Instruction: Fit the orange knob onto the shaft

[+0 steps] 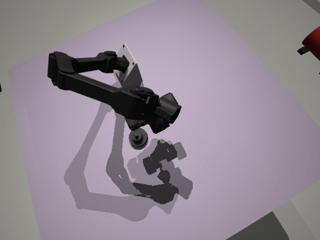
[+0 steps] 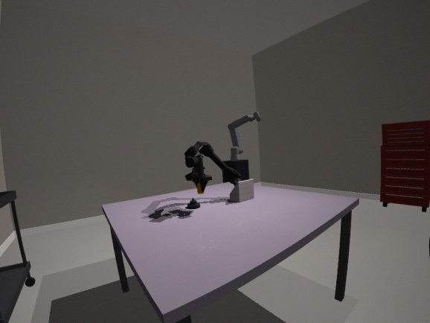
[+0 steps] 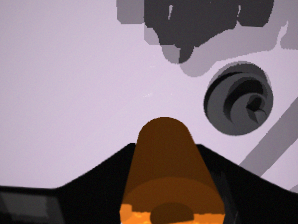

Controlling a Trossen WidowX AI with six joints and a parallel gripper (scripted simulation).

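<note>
My gripper tip is 10 cm to the left of the dark pedestal and 9 cm above it. Round my gripper tip: orange knob 2 cm above.
</note>
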